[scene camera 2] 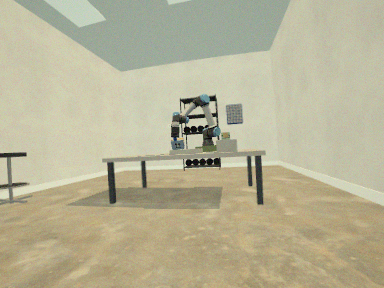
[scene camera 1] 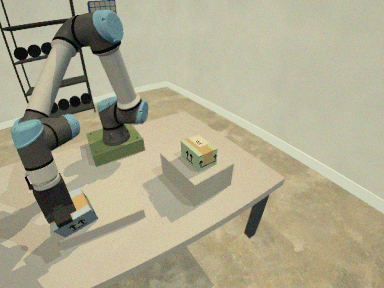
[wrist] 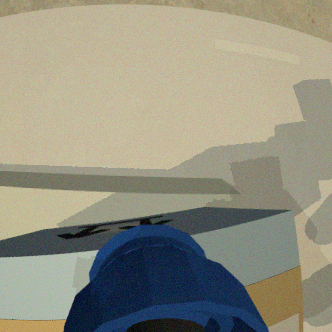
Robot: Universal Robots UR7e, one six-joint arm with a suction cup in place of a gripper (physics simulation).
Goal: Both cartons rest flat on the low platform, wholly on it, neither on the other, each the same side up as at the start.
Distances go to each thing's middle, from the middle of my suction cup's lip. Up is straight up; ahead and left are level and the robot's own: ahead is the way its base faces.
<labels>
My suction cup is now 11 cm past the low platform (scene camera 1: 114,200), 11 cm to the right of it and 13 cm above it.
</labels>
